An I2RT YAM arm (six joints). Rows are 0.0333 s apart.
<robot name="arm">
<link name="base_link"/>
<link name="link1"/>
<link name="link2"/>
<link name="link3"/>
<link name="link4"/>
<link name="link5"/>
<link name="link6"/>
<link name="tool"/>
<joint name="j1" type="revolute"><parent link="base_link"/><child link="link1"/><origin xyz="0 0 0.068" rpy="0 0 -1.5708"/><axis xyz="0 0 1"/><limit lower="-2.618" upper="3.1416"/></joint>
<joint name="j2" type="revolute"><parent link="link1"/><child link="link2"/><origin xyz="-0.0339 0.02 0.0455" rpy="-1.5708 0 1.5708"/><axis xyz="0 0 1"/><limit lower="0" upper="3.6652"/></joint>
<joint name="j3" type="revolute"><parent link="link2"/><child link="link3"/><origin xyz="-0.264 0 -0.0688" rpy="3.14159 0 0"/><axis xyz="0 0 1"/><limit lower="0" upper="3.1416"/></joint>
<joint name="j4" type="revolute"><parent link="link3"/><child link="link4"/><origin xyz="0.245 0.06 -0.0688" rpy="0 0 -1.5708"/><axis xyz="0 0 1"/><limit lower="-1.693" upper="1.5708"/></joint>
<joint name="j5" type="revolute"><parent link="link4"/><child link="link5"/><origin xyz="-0.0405 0.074 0.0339" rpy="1.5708 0 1.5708"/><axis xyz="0 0 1"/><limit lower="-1.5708" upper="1.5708"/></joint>
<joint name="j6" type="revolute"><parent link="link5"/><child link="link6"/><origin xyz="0.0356 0 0.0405" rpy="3.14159 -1.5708 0"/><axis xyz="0 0 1"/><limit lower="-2.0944" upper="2.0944"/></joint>
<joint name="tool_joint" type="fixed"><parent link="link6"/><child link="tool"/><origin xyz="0 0 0" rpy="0 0 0"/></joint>
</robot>
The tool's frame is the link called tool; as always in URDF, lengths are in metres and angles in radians.
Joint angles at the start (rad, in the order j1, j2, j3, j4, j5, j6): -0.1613, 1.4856, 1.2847, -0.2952, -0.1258, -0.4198
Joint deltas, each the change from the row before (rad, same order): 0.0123, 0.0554, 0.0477, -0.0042, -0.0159, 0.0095; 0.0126, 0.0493, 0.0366, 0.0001, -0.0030, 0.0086; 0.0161, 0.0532, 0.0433, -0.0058, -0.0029, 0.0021; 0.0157, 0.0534, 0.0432, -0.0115, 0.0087, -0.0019; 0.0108, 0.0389, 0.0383, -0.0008, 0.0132, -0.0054; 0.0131, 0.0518, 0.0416, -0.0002, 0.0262, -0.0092; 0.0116, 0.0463, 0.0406, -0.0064, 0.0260, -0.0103; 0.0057, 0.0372, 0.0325, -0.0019, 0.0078, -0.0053; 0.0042, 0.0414, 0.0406, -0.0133, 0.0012, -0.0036
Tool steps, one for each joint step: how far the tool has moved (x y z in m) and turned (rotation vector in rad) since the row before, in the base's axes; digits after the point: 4 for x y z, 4 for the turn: 0.0145, 0.0027, -0.0022, 0.0177, 0.0106, 0.0217; 0.0129, 0.0029, -0.0043, 0.0108, 0.0124, 0.0110; 0.0138, 0.0045, -0.0046, 0.0053, 0.0155, 0.0176; 0.0133, 0.0044, -0.0060, -0.0037, 0.0220, 0.0092; 0.0104, 0.0029, -0.0018, -0.0114, 0.0018, 0.0024; 0.0132, 0.0034, -0.0062, -0.0208, 0.0112, -0.0041; 0.0114, 0.0032, -0.0055, -0.0219, 0.0129, -0.0046; 0.0091, 0.0016, -0.0045, -0.0083, 0.0068, 0.0021; 0.0096, 0.0012, -0.0049, -0.0028, 0.0141, 0.0052
